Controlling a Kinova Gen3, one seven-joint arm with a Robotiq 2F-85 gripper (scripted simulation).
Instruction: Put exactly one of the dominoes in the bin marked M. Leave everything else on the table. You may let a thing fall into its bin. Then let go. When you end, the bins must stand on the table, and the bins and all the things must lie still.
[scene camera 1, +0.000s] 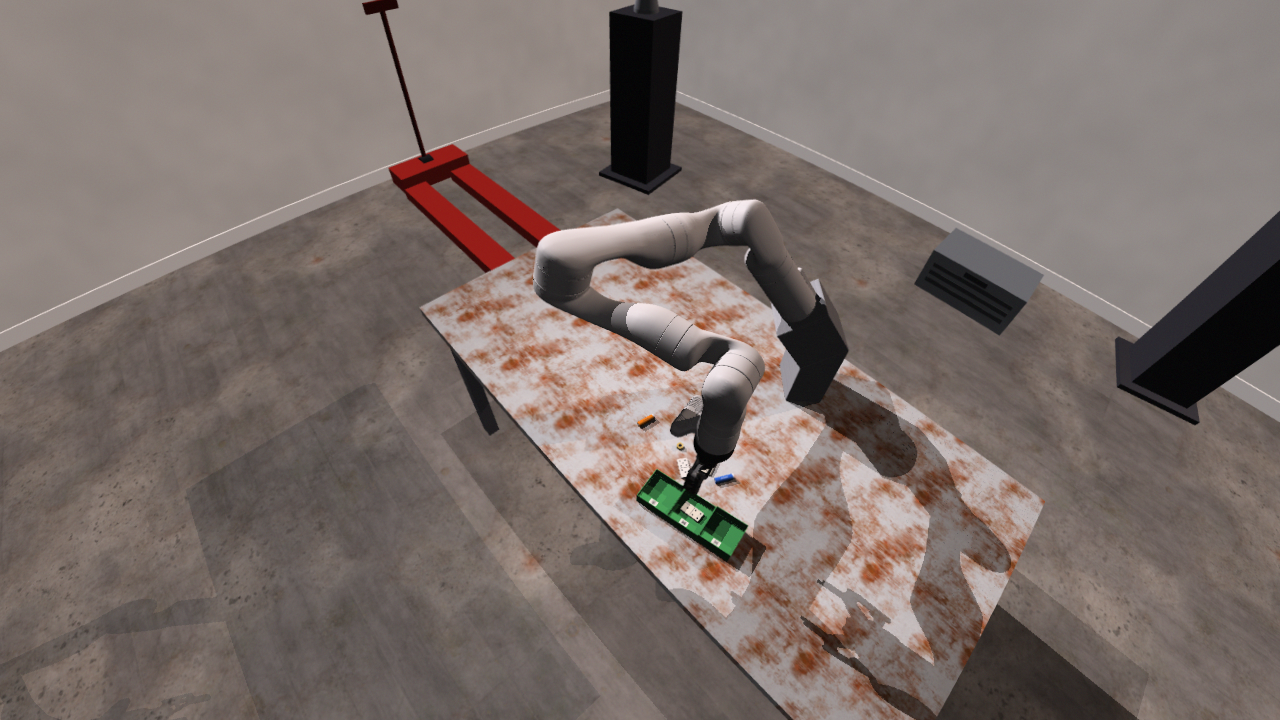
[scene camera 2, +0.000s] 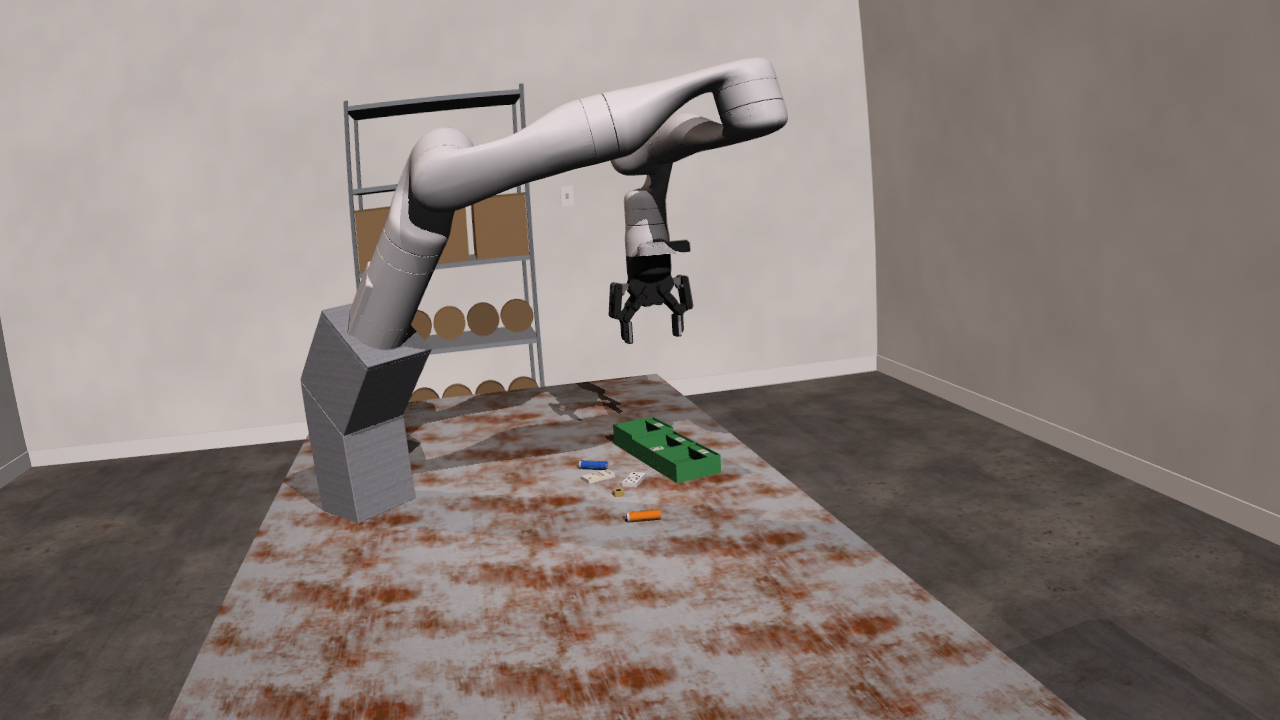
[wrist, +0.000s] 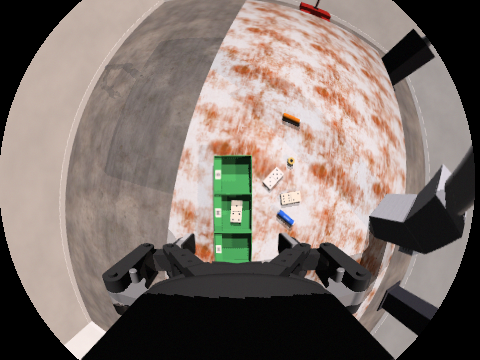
I see my gripper (scene camera 2: 653, 339) and a green bin (scene camera 2: 634, 437).
The green bin is seen too in scene camera 1 (scene camera 1: 722, 527) and in the wrist view (wrist: 232, 173). My gripper also shows in scene camera 1 (scene camera 1: 704, 473) and in the wrist view (wrist: 236, 243).
